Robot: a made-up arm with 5 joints.
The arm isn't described. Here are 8 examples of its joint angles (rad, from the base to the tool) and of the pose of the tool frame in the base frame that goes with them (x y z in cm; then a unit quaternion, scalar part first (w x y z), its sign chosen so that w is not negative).
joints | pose
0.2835 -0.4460 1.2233 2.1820 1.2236 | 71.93 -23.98 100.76 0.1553 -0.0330 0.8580 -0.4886
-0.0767 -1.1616 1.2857 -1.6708 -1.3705 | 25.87 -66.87 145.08 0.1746 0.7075 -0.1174 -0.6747
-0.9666 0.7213 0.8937 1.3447 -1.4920 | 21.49 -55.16 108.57 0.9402 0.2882 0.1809 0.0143
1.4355 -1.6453 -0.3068 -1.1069 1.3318 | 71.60 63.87 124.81 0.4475 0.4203 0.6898 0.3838
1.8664 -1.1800 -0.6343 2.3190 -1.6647 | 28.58 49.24 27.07 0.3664 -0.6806 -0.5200 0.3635
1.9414 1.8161 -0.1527 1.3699 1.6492 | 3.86 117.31 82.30 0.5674 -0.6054 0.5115 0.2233
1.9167 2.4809 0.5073 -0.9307 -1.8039 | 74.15 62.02 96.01 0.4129 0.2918 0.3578 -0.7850
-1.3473 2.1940 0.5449 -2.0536 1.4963 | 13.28 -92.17 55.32 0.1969 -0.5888 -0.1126 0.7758
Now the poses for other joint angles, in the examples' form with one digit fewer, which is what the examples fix.
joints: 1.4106 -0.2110 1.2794 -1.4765 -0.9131
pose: 45.6 111.7 126.0 0.149 0.081 -0.936 -0.308
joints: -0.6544 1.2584 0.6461 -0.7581 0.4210
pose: 34.1 -102.1 89.4 0.339 0.895 0.185 0.225
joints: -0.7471 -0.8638 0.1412 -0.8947 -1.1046
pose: 20.6 -63.9 120.9 0.451 -0.168 0.260 0.837
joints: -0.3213 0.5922 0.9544 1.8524 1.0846
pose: 21.1 -70.6 68.9 0.358 -0.054 -0.745 0.561
